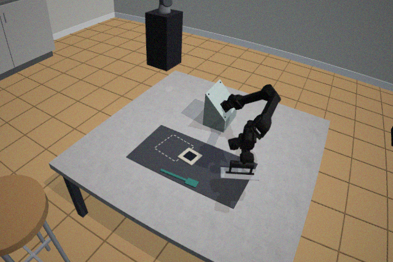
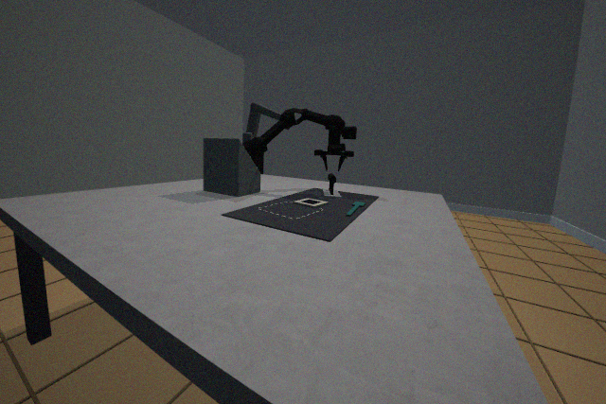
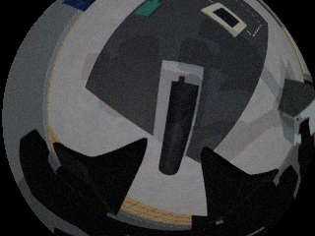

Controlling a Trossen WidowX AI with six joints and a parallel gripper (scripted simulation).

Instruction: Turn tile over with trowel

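Now: gripper tip 70 mm above the black-handled tool, 20 mm to the left of it and 10 mm short of it. The rest, counted from my gripper tip: green flat tool (230 mm to the right, 200 mm ahead, 100 mm below); tile (280 mm to the right, 100 mm below, 40 mm ahead); dark mat (260 mm to the right, 130 mm below, 60 mm ahead).
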